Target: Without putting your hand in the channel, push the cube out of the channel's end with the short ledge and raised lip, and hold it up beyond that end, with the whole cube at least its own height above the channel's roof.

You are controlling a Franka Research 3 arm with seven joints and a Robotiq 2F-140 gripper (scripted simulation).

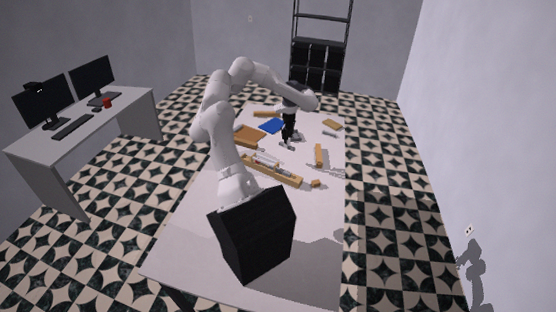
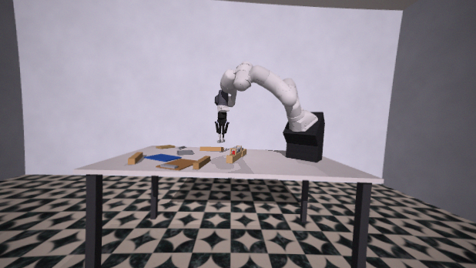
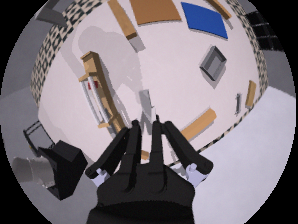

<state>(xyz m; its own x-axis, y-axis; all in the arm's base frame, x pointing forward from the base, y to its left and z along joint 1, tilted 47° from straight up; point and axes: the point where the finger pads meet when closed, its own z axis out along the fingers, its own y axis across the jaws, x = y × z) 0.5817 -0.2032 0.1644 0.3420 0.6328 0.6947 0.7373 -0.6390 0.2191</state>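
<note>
Now: the wooden channel 130 mm behind my hand, 110 mm to the left of it and 90 mm below it. Round my hand: grey rod (30 mm below); wooden bar (210 mm to the right, 130 mm below, 90 mm ahead); red cube (160 mm to the left, 110 mm behind, 90 mm below).
</note>
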